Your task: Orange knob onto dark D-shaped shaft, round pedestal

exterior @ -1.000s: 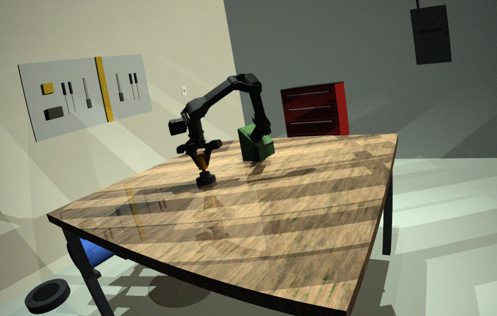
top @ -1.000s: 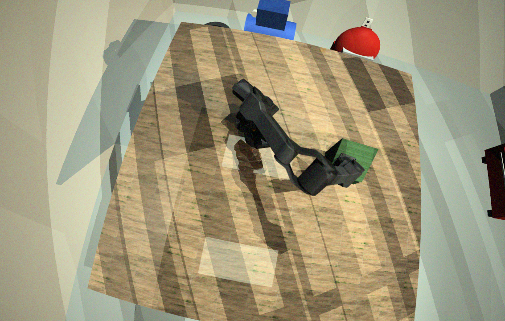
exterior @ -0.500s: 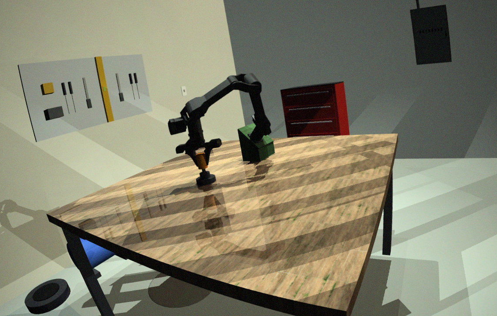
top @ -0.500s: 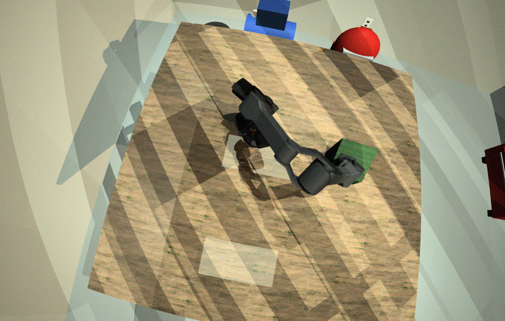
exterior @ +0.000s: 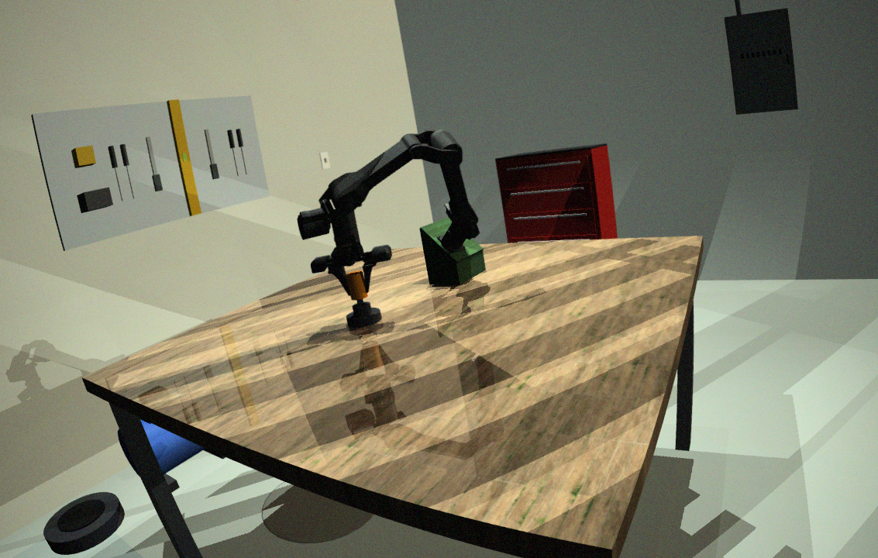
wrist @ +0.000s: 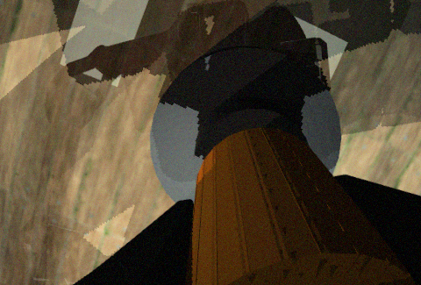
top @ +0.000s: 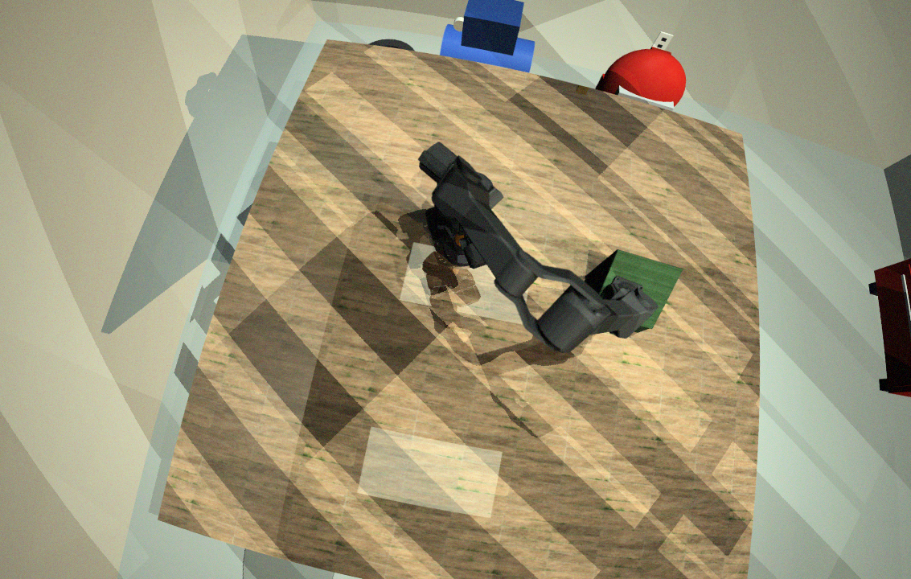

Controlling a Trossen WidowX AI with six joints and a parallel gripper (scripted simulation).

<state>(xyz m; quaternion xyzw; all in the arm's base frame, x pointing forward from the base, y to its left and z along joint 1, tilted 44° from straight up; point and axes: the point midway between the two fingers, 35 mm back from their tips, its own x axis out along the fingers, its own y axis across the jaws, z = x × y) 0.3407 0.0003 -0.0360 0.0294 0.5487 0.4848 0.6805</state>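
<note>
Now: the orange knob 2 cm above my gripper tip. The rest, counted from my gripper tip: shaft (4 cm below).
</note>
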